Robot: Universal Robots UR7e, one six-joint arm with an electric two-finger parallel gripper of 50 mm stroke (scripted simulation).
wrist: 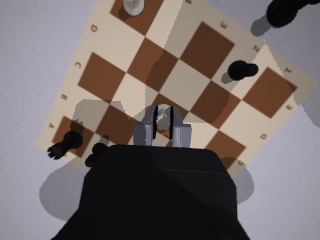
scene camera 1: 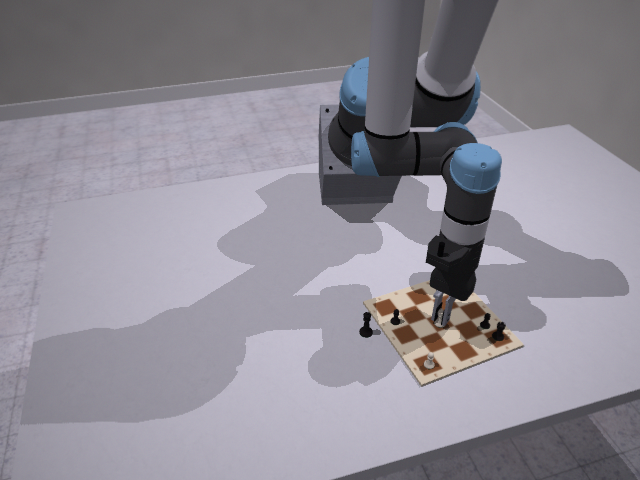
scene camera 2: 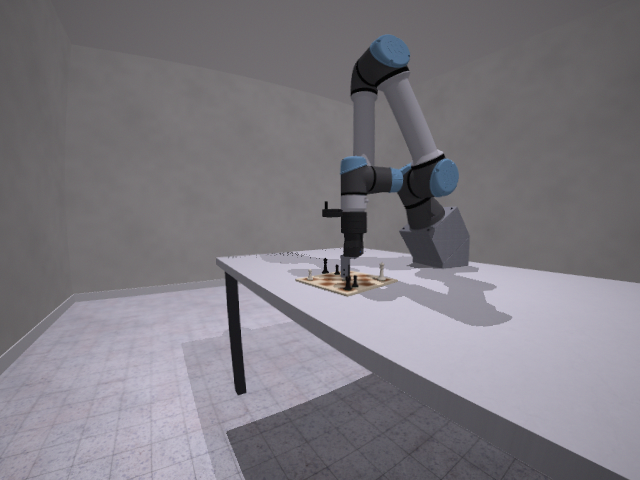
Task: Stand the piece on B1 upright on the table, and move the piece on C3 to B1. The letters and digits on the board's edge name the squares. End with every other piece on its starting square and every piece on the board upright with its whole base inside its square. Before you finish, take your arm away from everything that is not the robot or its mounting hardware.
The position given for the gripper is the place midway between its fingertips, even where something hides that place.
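The gripper (scene camera 1: 440,319) is visible in the scene, and it can also be found in the wrist view (wrist: 163,116) and in scene camera 2 (scene camera 2: 345,276). With it there is a chessboard (scene camera 1: 461,344), which appears in scene camera 2 (scene camera 2: 330,282) and in the wrist view (wrist: 123,64) too.
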